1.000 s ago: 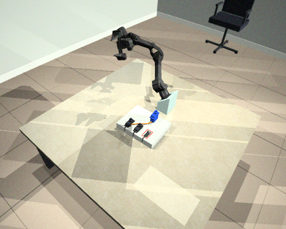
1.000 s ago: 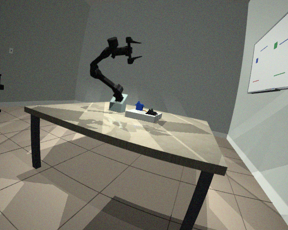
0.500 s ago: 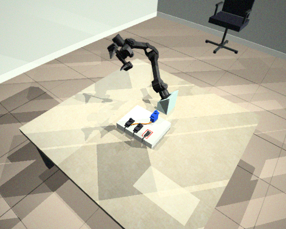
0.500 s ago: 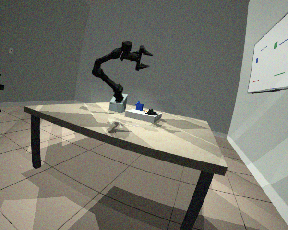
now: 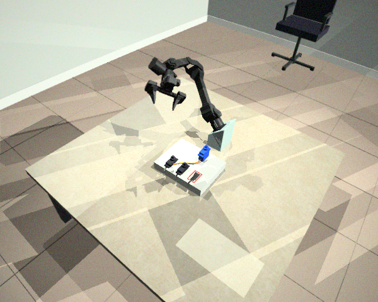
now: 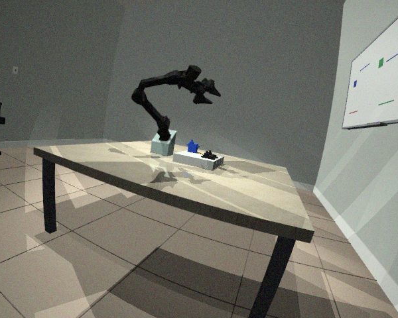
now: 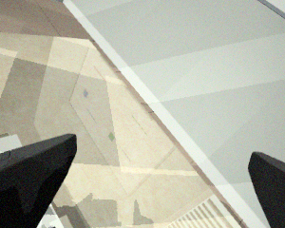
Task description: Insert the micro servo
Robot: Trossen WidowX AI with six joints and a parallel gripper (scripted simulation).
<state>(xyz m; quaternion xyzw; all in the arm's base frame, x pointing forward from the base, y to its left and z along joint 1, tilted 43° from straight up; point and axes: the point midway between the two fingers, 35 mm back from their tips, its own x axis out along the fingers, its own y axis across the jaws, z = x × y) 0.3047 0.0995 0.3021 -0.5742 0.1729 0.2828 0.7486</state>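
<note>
Now: gripper tip 36 cm above the white deck, 12 cm to the right of it and 12 cm past it.
</note>
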